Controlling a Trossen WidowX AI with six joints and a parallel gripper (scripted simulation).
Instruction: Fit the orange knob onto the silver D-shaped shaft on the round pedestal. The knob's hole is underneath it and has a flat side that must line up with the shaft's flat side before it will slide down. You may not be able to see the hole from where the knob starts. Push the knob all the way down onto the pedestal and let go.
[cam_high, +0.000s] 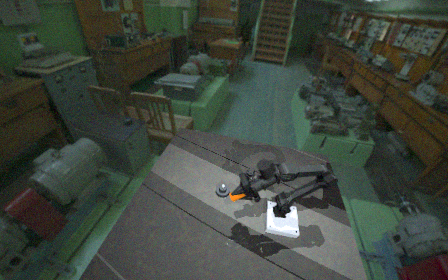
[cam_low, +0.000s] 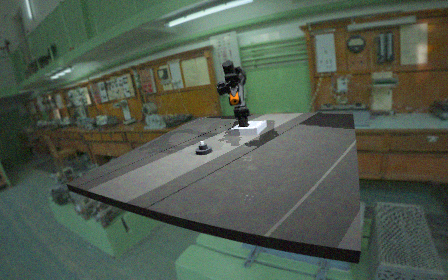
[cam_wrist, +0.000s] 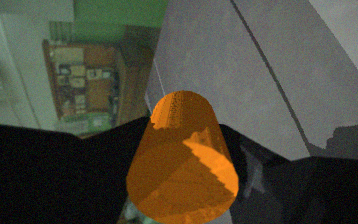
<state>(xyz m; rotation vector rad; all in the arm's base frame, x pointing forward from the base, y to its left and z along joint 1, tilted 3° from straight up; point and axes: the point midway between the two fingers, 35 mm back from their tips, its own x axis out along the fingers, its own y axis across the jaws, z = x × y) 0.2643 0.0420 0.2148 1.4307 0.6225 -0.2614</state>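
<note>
The orange knob lies 3 cm behind my gripper tip, 2 cm above it and 1 cm to the right of it. The rest, counted from my gripper tip: silver shaft: 22 cm below, 20 cm to the right, 3 cm ahead.
</note>
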